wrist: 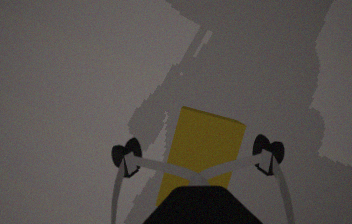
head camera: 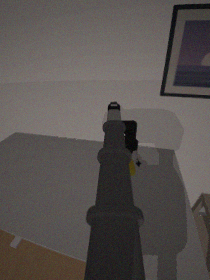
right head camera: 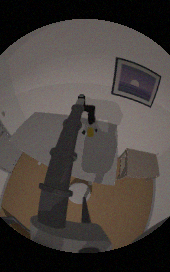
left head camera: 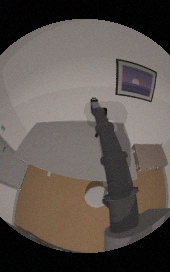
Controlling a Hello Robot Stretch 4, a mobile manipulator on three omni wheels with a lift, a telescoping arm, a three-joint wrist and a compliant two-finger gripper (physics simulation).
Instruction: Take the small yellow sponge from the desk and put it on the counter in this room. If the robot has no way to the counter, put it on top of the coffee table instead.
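Places are measured from the robot's base along level axes (x ahead, y left, z up), in metres.
Pixels of known places: gripper, fingertip midpoint: (wrist: 196, 149); robot's base at its link origin: (right head camera: 78, 192) (left head camera: 95, 195).
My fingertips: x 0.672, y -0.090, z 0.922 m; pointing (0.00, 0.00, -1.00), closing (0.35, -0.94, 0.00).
Note:
Ahead of a thing's pixels: the offset from my fingertips to its middle. "pt": to the spot under its first point. Level surfaces: height alone.
The small yellow sponge @(0.006 m back, 0.004 m right, 0.023 m up) (head camera: 132, 168) (right head camera: 90, 133) (wrist: 205, 142) lies flat on the grey desk @(0.000 m up) (head camera: 50, 185) (left head camera: 60, 150) (right head camera: 40, 135), near its far right part. In the wrist view it lies slightly turned between the two fingertips, with its near end hidden behind the dark gripper body. My gripper (right head camera: 90, 131) (wrist: 196, 149) is open above the sponge, with a gap on each side. In the head view the arm hides part of the gripper and sponge. I cannot make out a counter or a coffee table for certain.
A framed picture (head camera: 195, 55) (left head camera: 135, 81) (right head camera: 135, 82) hangs on the wall behind the desk. A light brown piece of furniture @(pt 0.235 m back, 1.053 m right, 0.499 m down) (left head camera: 150, 156) (right head camera: 142, 163) stands right of the desk. A round white object (left head camera: 95, 197) (right head camera: 79, 193) stands at the desk's front edge.

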